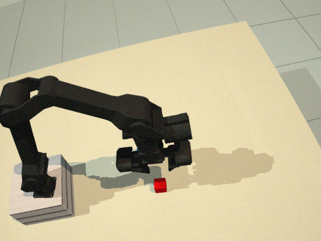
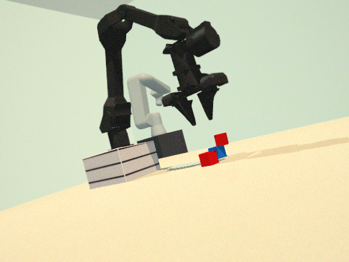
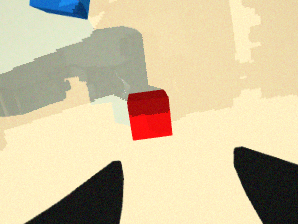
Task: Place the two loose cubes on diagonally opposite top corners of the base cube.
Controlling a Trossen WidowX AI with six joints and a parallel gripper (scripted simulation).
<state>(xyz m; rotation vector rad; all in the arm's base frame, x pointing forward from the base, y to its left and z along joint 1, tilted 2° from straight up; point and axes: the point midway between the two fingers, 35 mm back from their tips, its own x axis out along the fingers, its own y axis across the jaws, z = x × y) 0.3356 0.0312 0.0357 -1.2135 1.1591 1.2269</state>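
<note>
Right now the red cube is 5 cm behind my gripper tip, 11 cm to the left of it and 6 cm below it. Also, from my gripper tip: blue cube: 7 cm behind, 10 cm to the left, 9 cm below.
</note>
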